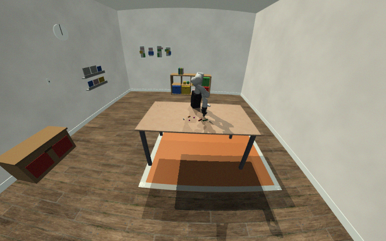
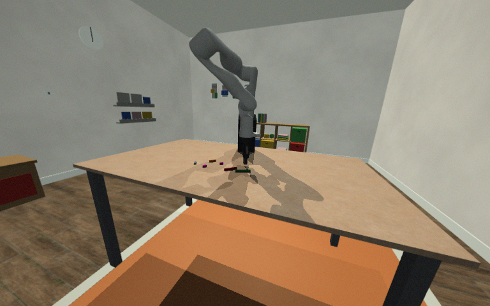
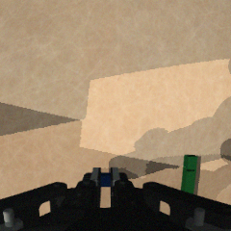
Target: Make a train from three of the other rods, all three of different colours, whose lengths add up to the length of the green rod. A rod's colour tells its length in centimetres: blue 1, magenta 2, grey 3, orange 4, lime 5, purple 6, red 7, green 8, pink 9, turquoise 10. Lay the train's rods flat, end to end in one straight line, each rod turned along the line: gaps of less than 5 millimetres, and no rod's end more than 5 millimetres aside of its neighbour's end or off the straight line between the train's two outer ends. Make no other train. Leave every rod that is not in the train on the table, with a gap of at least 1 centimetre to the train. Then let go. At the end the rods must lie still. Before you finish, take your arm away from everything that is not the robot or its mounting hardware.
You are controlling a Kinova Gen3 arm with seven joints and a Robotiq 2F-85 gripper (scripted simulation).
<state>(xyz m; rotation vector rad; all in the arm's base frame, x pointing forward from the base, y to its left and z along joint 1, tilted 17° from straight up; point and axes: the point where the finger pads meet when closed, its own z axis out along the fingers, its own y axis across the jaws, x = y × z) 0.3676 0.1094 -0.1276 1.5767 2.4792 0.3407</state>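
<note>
Right now the blue rod is 10 mm below my hand. Round my hand: green rod 80 mm ahead, 30 mm below, 20 mm to the left; red rod 80 mm ahead, 60 mm to the right, 30 mm below; orange rod 210 mm to the right, 30 mm below.
</note>
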